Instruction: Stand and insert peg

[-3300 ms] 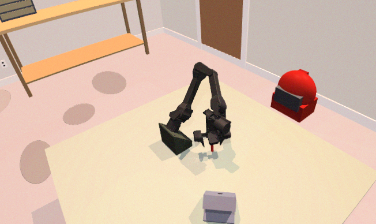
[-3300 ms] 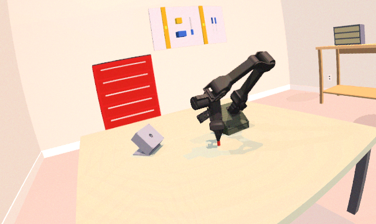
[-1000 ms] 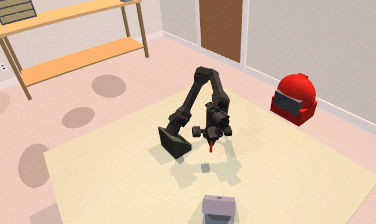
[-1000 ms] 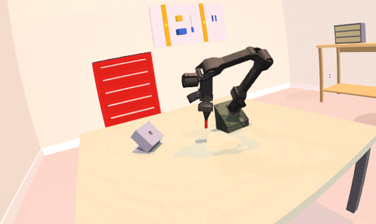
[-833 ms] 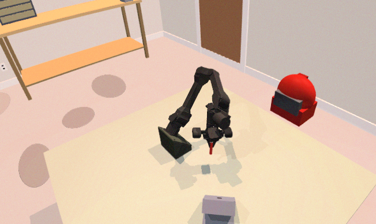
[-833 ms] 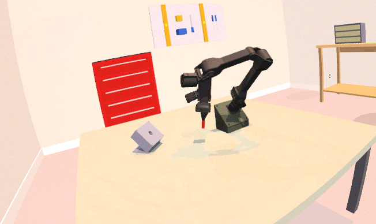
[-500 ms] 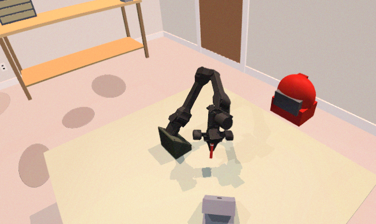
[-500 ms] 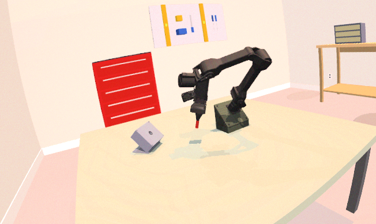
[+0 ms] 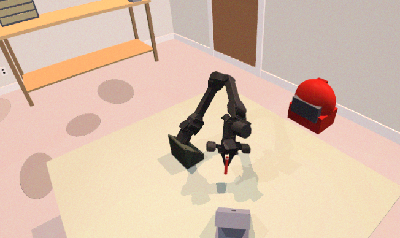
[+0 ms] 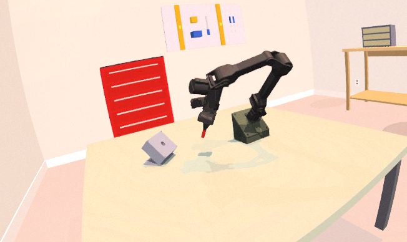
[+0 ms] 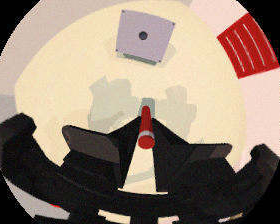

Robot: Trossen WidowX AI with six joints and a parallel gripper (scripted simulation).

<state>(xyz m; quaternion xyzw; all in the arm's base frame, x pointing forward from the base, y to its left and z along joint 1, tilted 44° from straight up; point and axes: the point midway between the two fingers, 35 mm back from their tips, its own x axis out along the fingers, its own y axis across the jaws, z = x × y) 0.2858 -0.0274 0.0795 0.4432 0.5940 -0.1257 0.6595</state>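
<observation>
The grey sloped panel is 17 cm ahead of my gripper tip, 14 cm to the right of it and 7 cm below it. Round my gripper tip: red peg (1 cm to the left, 2 cm above).
</observation>
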